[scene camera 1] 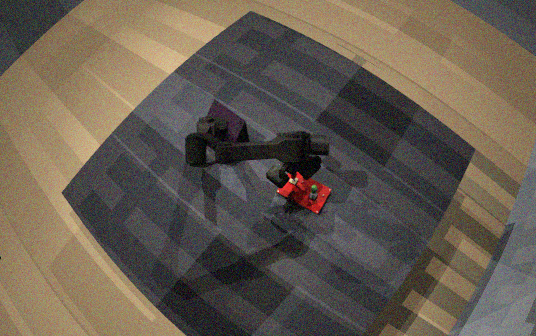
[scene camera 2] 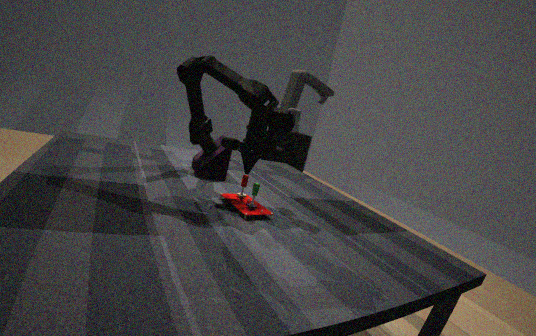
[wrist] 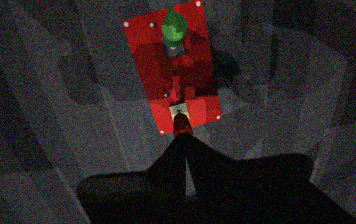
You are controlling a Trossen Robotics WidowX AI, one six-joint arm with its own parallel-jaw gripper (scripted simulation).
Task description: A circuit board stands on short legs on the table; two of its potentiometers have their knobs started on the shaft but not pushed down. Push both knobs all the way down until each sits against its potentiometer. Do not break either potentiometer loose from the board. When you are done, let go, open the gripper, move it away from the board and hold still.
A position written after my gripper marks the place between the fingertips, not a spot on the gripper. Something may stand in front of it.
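Note:
From scene camera 2 I can see my gripper (scene camera 2: pixel 246 174), and it's shut with nothing in it. Scene camera 1 has my gripper too (scene camera 1: pixel 293 171). Then the wrist view shows the gripper (wrist: pixel 183 137) along with a green knob (wrist: pixel 174 27).

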